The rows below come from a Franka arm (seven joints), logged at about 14 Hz.
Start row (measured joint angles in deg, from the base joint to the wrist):
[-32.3 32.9 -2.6 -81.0 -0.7 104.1 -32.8]
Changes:
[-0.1 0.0 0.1 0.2 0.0 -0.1 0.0]
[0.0 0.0 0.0 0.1 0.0 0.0 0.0]
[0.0 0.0 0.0 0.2 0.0 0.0 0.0]
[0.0 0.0 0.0 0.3 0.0 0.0 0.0]
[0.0 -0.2 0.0 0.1 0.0 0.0 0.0]
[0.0 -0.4 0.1 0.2 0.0 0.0 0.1]
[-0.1 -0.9 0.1 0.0 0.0 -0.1 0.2]
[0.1 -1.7 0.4 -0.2 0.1 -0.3 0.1]
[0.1 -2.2 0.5 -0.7 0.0 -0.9 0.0]
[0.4 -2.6 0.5 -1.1 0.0 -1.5 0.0]
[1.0 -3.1 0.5 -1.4 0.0 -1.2 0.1]
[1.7 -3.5 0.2 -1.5 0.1 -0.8 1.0]
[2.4 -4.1 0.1 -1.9 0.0 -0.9 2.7]
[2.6 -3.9 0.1 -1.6 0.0 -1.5 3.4]
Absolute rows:
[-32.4 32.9 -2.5 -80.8 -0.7 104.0 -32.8]
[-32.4 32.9 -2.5 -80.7 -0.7 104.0 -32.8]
[-32.4 32.9 -2.5 -80.5 -0.7 104.0 -32.8]
[-32.4 32.9 -2.5 -80.2 -0.7 104.0 -32.8]
[-32.4 32.7 -2.5 -80.1 -0.7 104.0 -32.8]
[-32.4 32.3 -2.4 -79.9 -0.7 104.0 -32.7]
[-32.5 31.4 -2.3 -79.9 -0.7 103.9 -32.5]
[-32.4 29.7 -1.9 -80.1 -0.6 103.6 -32.4]
[-32.3 27.5 -1.4 -80.8 -0.6 102.7 -32.4]
[-31.9 24.9 -0.9 -81.9 -0.6 101.2 -32.4]
[-30.9 21.8 -0.4 -83.3 -0.6 100.0 -32.3]
[-29.2 18.3 -0.2 -84.8 -0.5 99.2 -31.3]
[-26.8 14.2 -0.1 -86.7 -0.5 98.3 -28.6]
[-24.2 10.3 0.0 -88.3 -0.5 96.8 -25.2]

